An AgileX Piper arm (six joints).
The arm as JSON. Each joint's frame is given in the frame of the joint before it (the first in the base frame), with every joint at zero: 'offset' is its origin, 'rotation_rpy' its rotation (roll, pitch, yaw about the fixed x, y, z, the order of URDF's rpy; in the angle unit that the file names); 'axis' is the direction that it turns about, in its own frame. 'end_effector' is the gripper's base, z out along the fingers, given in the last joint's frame.
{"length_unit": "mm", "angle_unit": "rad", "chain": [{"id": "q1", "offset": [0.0, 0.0, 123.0], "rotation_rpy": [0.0, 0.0, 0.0], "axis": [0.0, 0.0, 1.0]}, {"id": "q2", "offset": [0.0, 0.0, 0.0], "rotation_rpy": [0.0, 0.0, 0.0], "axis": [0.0, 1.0, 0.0]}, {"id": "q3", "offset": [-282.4, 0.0, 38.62], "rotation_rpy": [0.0, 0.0, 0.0], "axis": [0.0, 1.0, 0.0]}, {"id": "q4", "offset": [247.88, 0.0, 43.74], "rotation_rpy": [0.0, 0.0, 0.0], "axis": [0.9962, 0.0, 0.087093]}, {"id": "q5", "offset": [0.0, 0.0, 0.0], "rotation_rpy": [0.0, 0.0, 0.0], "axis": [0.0, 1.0, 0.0]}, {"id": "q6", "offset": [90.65, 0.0, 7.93], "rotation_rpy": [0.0, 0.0, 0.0], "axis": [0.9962, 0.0, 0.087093]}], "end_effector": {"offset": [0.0, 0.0, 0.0], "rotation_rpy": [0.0, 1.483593, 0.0]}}
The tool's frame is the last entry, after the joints.
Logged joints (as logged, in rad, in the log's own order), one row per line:
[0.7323 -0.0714 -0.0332 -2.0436 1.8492 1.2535]
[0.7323 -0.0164 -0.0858 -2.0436 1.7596 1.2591]
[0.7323 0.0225 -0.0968 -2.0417 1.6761 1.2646]
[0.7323 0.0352 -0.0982 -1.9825 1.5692 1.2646]
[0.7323 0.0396 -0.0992 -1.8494 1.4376 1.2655]
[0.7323 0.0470 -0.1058 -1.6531 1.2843 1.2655]
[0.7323 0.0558 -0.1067 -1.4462 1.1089 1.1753]
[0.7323 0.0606 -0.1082 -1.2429 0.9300 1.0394]
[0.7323 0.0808 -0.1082 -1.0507 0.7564 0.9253]
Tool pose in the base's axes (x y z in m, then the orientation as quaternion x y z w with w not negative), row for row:
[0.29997 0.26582 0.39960 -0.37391 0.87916 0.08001 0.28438]
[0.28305 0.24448 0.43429 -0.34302 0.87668 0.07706 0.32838]
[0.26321 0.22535 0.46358 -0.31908 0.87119 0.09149 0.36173]
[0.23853 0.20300 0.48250 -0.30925 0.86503 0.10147 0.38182]
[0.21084 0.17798 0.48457 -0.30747 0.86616 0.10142 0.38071]
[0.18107 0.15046 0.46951 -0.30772 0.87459 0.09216 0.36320]
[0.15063 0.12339 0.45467 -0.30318 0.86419 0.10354 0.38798]
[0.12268 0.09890 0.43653 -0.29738 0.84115 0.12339 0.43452]
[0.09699 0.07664 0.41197 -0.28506 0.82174 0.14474 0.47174]
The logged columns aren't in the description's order. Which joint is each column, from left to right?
Columns, left to right: q1, q6, q4, q3, q2, q5.
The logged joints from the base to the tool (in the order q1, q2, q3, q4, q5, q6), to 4 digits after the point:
[0.7323 1.8492 -2.0436 -0.0332 1.2535 -0.0714]
[0.7323 1.7596 -2.0436 -0.0858 1.2591 -0.0164]
[0.7323 1.6761 -2.0417 -0.0968 1.2646 0.0225]
[0.7323 1.5692 -1.9825 -0.0982 1.2646 0.0352]
[0.7323 1.4376 -1.8494 -0.0992 1.2655 0.0396]
[0.7323 1.2843 -1.6531 -0.1058 1.2655 0.0470]
[0.7323 1.1089 -1.4462 -0.1067 1.1753 0.0558]
[0.7323 0.9300 -1.2429 -0.1082 1.0394 0.0606]
[0.7323 0.7564 -1.0507 -0.1082 0.9253 0.0808]

